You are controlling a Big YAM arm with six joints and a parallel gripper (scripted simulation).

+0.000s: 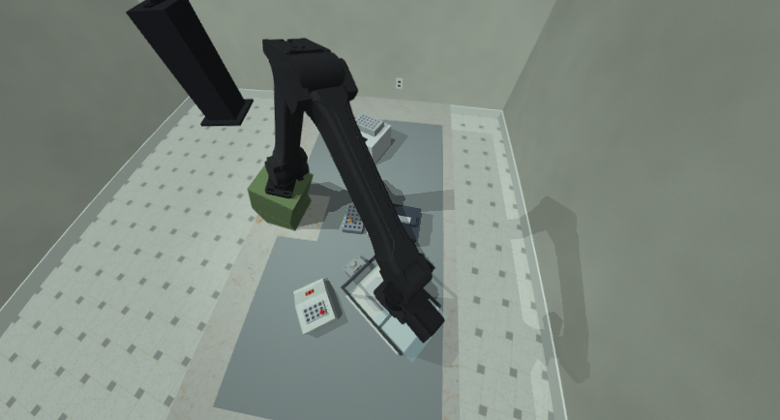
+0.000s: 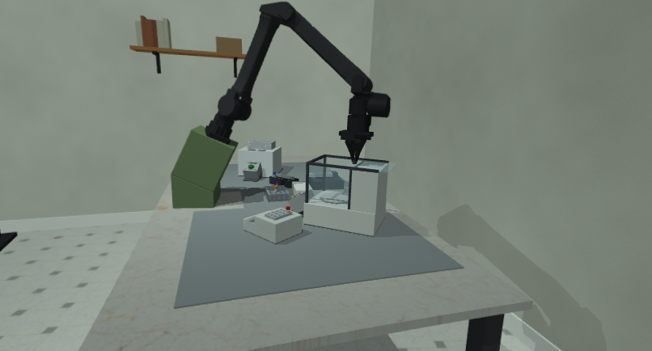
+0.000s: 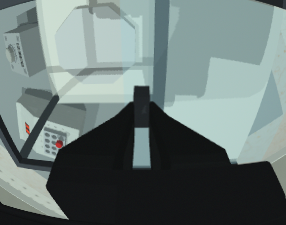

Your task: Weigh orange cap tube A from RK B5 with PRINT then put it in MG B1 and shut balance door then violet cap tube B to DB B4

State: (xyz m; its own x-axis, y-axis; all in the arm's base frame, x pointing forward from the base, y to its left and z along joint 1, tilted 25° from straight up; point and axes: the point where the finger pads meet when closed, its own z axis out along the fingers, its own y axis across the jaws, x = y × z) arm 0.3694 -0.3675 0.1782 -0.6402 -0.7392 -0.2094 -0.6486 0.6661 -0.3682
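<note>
Right now the balance door is 20 mm to the right of my hand, 20 mm ahead of it and 10 mm below it. Round my hand: red-capped tube 230 mm behind, 160 mm below, 10 mm to the right; then balance pan 140 mm below, 50 mm to the left, 40 mm behind; then dry block DB 270 mm behind, 190 mm below, 10 mm to the left.
</note>
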